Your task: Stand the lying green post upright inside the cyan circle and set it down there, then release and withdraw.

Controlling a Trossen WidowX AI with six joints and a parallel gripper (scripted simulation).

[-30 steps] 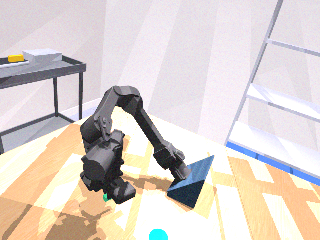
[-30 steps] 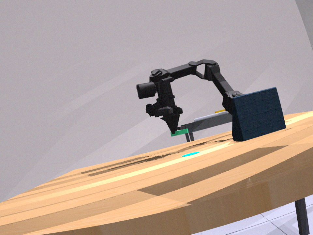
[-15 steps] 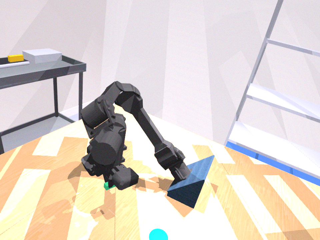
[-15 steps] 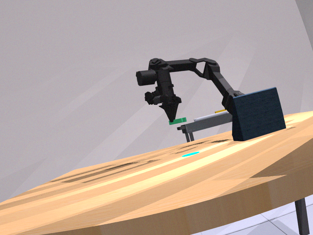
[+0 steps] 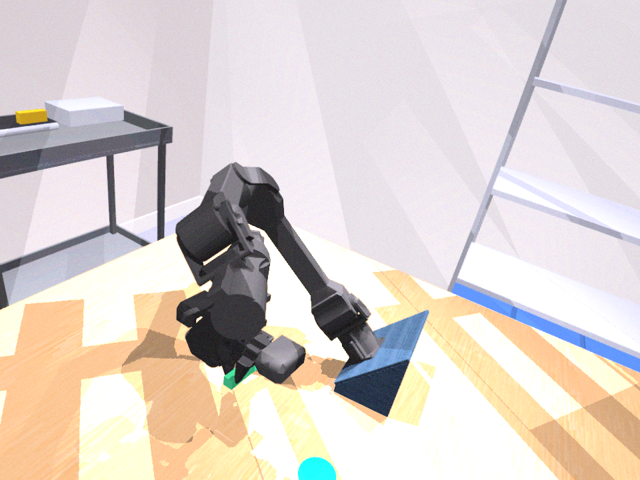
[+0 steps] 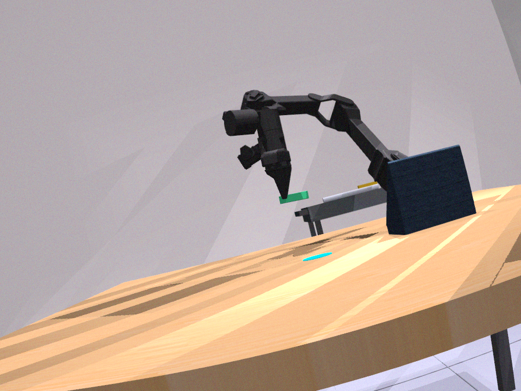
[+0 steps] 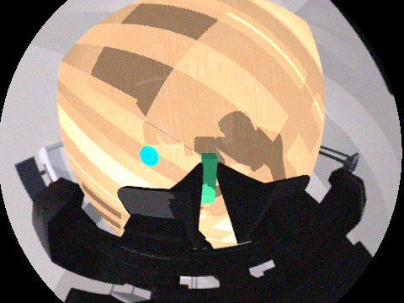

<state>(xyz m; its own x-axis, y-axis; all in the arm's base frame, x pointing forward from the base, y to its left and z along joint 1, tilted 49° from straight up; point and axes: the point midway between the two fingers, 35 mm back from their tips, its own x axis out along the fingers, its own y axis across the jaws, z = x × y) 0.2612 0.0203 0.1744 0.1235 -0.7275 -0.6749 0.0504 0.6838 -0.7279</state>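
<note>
My gripper tip is now 2 cm past the green post. From my gripper tip the other things lie so: cyan circle (15 cm to the left, 13 cm below, 3 cm behind).
</note>
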